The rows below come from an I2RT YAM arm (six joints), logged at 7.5 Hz.
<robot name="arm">
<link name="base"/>
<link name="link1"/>
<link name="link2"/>
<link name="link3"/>
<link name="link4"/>
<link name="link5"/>
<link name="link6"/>
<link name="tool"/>
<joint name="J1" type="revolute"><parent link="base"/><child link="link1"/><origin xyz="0.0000 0.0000 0.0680"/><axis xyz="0 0 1"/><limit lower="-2.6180" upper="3.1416"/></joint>
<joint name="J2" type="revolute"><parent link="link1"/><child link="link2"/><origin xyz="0.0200 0.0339 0.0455" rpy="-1.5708 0.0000 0.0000"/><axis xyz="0 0 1"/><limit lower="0.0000" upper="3.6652"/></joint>
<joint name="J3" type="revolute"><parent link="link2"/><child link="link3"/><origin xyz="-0.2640 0.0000 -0.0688" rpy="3.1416 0.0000 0.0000"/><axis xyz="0 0 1"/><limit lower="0.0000" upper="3.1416"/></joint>
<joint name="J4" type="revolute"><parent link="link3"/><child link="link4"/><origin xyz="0.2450 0.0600 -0.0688"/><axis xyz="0 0 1"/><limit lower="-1.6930" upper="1.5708"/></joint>
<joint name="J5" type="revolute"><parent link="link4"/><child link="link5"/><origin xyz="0.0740 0.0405 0.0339" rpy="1.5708 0.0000 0.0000"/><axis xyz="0 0 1"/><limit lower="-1.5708" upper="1.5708"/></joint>
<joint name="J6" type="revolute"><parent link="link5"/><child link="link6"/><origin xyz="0.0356 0.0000 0.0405" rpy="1.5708 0.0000 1.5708"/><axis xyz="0 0 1"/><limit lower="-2.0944" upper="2.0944"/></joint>
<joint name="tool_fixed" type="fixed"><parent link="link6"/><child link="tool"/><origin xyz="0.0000 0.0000 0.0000" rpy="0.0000 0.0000 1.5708"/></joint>
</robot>
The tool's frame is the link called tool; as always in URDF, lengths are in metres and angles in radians.
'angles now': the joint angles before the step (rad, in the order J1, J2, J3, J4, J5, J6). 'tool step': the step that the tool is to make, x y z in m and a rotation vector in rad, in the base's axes. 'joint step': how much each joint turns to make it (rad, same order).
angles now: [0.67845 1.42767 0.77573 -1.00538 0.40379 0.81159]
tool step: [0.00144 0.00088 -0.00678 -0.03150 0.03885 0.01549]
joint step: [-0.00076 0.03890 0.00151 -0.00572 0.00191 -0.01755]
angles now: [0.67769 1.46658 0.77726 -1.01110 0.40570 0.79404]
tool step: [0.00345 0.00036 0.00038 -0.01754 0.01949 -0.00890]
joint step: [-0.00877 0.02327 0.02059 -0.02364 0.00152 0.00038]
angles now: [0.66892 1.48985 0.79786 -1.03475 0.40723 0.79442]
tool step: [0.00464 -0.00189 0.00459 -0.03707 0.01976 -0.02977]
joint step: [-0.01831 0.02250 0.03622 -0.05836 0.01487 0.01565]
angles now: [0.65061 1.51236 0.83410 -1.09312 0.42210 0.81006]
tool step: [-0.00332 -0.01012 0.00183 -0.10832 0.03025 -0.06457]
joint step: [-0.02101 0.01755 0.00688 -0.10720 0.05532 0.06636]
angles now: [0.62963 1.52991 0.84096 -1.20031 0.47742 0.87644]
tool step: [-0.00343 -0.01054 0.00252 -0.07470 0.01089 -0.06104]
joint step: [-0.02707 -0.00115 -0.00571 -0.07518 0.03928 0.05801]
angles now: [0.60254 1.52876 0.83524 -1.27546 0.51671 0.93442]
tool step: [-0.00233 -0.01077 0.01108 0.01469 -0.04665 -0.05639]
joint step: [-0.03930 -0.06370 -0.00459 -0.02401 0.00610 0.02403]
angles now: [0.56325 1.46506 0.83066 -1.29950 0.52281 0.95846]
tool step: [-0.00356 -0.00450 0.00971 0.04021 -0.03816 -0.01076]
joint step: [-0.01257 -0.06180 -0.00191 -0.00267 -0.01259 -0.00723]
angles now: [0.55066 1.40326 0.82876 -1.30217 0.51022 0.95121]
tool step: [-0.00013 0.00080 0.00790 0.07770 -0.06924 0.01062]
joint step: [-0.00040 -0.05877 0.00038 0.05035 -0.02632 -0.02062]
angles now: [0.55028 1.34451 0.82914 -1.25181 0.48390 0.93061]
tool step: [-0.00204 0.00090 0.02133 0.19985 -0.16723 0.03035]
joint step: [-0.00422 -0.14495 -0.00077 0.12172 -0.08087 -0.04389]
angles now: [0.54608 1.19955 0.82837 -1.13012 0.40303 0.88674]
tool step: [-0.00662 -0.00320 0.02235 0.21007 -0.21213 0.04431]
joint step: [-0.01147 -0.17472 -0.02938 0.15948 -0.08126 -0.04123]
